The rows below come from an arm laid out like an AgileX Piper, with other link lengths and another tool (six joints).
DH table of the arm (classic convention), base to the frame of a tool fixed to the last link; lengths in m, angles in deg. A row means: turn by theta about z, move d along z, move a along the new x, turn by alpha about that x. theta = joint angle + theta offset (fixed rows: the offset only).
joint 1: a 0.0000, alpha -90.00, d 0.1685, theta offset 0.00
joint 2: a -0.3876, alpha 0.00, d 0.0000, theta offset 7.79
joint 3: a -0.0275, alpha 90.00, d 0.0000, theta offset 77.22
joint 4: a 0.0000, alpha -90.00, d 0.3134, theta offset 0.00
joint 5: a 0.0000, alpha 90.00, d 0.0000, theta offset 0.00
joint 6: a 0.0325, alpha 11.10, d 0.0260, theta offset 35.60
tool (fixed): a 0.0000, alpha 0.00, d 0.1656, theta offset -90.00
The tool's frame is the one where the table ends.
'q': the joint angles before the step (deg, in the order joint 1, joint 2, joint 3, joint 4, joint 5, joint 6). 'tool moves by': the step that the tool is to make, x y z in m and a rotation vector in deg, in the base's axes. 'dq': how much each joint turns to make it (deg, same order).
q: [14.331 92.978 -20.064 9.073 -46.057 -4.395]
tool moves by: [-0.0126 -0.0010 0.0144 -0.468 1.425 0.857]
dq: [0.012 -5.027 0.043 0.015 6.441 -1.126]
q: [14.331 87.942 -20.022 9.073 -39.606 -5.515]
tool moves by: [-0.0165 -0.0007 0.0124 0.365 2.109 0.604]
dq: [-0.003 -5.252 0.131 -0.003 7.153 -0.114]
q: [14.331 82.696 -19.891 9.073 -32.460 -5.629]
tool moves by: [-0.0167 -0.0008 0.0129 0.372 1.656 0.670]
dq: [-0.012 -5.236 0.006 -0.026 6.819 -0.108]
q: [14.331 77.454 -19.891 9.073 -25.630 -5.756]
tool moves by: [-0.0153 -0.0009 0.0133 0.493 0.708 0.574]
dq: [0.003 -4.941 0.006 0.007 5.567 -0.028]
